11 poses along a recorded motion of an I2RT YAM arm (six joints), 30 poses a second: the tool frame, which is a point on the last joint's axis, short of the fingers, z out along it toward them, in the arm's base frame.
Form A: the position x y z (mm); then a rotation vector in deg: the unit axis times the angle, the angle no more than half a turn.
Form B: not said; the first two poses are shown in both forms.
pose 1, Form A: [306.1, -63.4, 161.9, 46.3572, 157.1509, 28.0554]
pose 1, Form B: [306.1, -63.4, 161.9, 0.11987, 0.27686, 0.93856, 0.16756]
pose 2, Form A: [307.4, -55.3, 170.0, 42.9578, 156.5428, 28.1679]
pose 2, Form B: [307.4, -55.3, 170.0, 0.13264, 0.25843, 0.94176, 0.16946]
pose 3, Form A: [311.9, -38.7, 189.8, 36.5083, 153.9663, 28.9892]
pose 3, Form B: [311.9, -38.7, 189.8, 0.16617, 0.22379, 0.94378, 0.17770]
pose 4, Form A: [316.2, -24.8, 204.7, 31.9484, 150.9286, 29.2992]
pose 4, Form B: [316.2, -24.8, 204.7, 0.19911, 0.19938, 0.94190, 0.18285]
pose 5, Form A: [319.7, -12.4, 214.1, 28.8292, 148.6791, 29.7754]
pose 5, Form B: [319.7, -12.4, 214.1, 0.22199, 0.18212, 0.93924, 0.18810]
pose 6, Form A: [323.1, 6.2, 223.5, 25.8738, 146.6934, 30.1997]
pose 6, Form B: [323.1, 6.2, 223.5, 0.24202, 0.16517, 0.93647, 0.19279]
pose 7, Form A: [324.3, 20.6, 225.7, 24.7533, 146.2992, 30.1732]
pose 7, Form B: [324.3, 20.6, 225.7, 0.24687, 0.15842, 0.93631, 0.19311]
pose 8, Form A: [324.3, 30.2, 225.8, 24.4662, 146.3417, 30.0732]
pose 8, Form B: [324.3, 30.2, 225.8, 0.24708, 0.15660, 0.93668, 0.19249]
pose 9, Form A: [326.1, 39.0, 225.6, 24.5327, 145.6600, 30.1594]
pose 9, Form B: [326.1, 39.0, 225.6, 0.25242, 0.15746, 0.93489, 0.19357]
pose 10, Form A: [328.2, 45.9, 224.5, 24.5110, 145.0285, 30.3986]
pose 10, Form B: [328.2, 45.9, 224.5, 0.25719, 0.15771, 0.93313, 0.19559]
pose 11, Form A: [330.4, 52.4, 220.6, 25.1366, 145.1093, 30.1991]
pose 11, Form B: [330.4, 52.4, 220.6, 0.25600, 0.16163, 0.93308, 0.19419]
